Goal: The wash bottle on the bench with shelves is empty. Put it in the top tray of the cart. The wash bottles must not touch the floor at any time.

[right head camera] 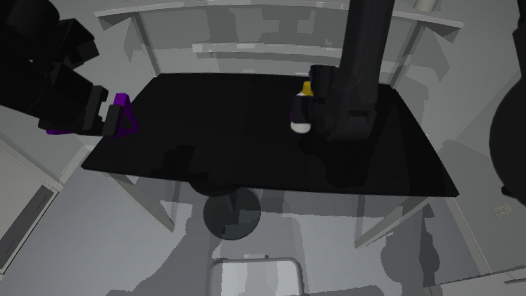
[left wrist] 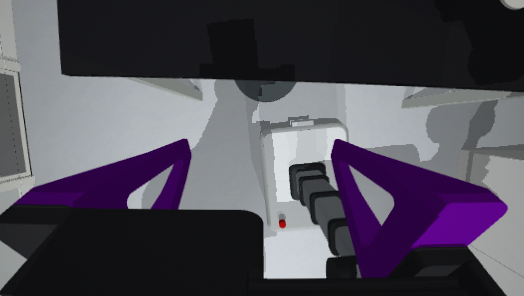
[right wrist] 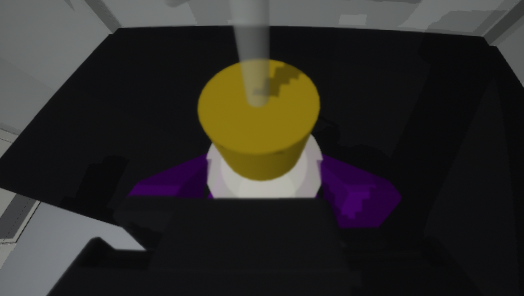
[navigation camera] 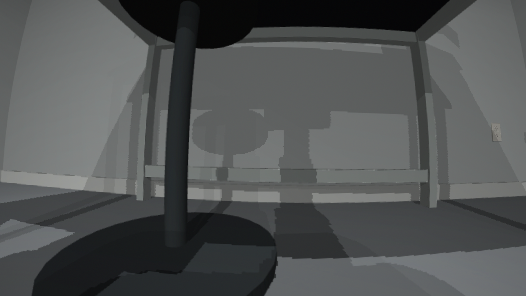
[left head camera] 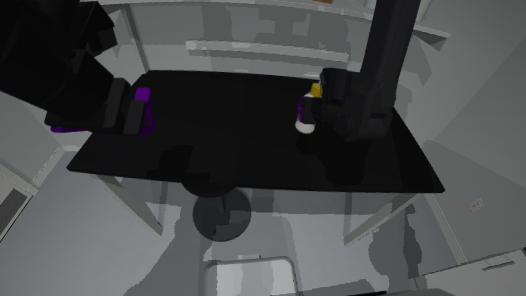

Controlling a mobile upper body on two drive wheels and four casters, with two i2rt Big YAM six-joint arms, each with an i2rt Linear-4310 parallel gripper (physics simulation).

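Frame: origin at the left arm's base, x back, y right, z up, level; metres.
Where they show: left gripper, between the fingertips: (right head camera: 116,128) (left wrist: 261,147) (left head camera: 127,126); right gripper, between the fingertips: (right head camera: 300,105) (left head camera: 306,106).
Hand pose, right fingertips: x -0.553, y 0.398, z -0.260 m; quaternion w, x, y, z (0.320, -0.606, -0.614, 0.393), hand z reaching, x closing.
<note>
Each offset is from my right fingertips to the top centre of the thing. "pt": to the spot under its first point. Level surfaces: height alone.
The wash bottle {pt dx +0.054, dy -0.012, dz -0.031 m} (left head camera: 304,126) (right head camera: 300,126) (right wrist: 264,189) has a white body, a yellow cap and a pale tube. My right gripper (left head camera: 303,110) (right head camera: 296,110) (right wrist: 262,147) is shut on its body and holds it roughly upright above the black bench top {dz -0.236 m} (left head camera: 225,115) (right head camera: 225,115), with a shadow below it. Part of the bottle {pt dx +0.054, dy -0.014, dz -0.047 m} (left wrist: 514,3) also shows at the top right corner of the left wrist view. My left gripper (left head camera: 105,125) (right head camera: 91,125) (left wrist: 261,147) is open and empty, raised at the left, near the bench's left end. I cannot make out the cart in these views.
A shelf board {pt dx -0.594, dy -0.021, dz -0.063 m} (left head camera: 270,49) (right head camera: 270,49) runs behind the bench top, with another shelf above. A stool (left head camera: 220,220) (right head camera: 232,215) (navigation camera: 181,125) stands at the bench's front edge. My white base (left head camera: 252,277) (left wrist: 280,165) is in front. Cabinets stand low at left and right.
</note>
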